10 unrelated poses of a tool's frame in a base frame.
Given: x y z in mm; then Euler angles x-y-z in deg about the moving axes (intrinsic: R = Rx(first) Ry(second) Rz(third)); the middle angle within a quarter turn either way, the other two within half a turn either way.
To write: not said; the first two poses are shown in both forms.
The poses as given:
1: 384 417 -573 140.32 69.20 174.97
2: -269 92 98 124.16 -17.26 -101.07
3: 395 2 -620 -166.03 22.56 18.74
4: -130 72 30 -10.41 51.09 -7.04
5: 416 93 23 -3.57 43.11 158.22
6: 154 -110 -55 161.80 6.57 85.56
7: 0 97 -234 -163.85 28.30 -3.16
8: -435 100 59 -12.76 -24.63 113.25
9: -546 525 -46 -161.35 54.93 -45.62
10: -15 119 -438 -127.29 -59.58 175.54
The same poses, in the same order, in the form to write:
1: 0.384 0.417 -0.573 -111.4 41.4 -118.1
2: -0.269 0.092 0.098 -149.0 51.3 107.0
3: 0.395 0.002 -0.620 -158.8 -16.0 -24.6
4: -0.130 0.072 0.030 -23.9 47.5 -22.6
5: 0.416 0.093 0.023 23.1 -37.6 148.8
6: 0.154 -0.110 -0.055 -174.9 -18.7 -85.3
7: 0.000 0.097 -0.234 -163.4 -28.0 -5.1
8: -0.435 0.100 0.059 -17.9 21.3 112.7
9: -0.546 0.525 -0.046 148.7 -50.4 50.9
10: -0.015 0.119 -0.438 110.2 -27.3 -124.6
